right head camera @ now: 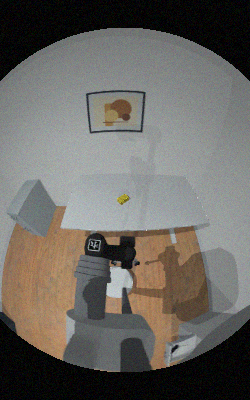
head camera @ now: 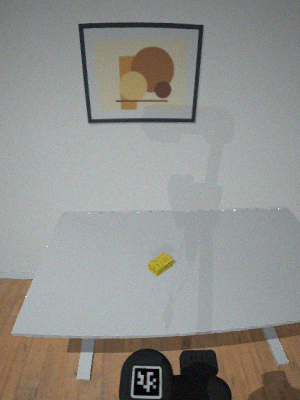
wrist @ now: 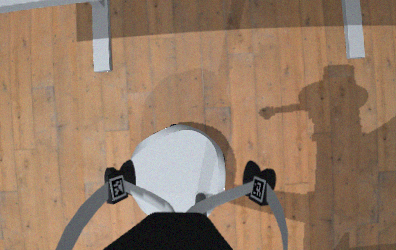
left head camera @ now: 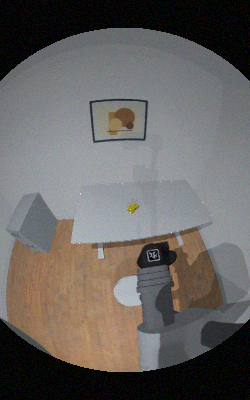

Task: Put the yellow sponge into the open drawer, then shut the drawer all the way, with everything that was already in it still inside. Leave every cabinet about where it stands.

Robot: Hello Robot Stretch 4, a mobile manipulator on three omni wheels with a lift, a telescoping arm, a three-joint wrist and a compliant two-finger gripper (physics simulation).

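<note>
The yellow sponge lies on the white table, around the middle of its top. My gripper is open and points down at the floor in front of the table, with its fingers wide apart and no object between them. The sponge does not show in the wrist view. The open drawer shows in part at the lower right of the right head view, with a small black object inside; the rest of its contents is hard to make out.
A grey cabinet stands left of the table. The table's feet reach forward over the floor. My round white base is below the gripper. A framed picture hangs above the table.
</note>
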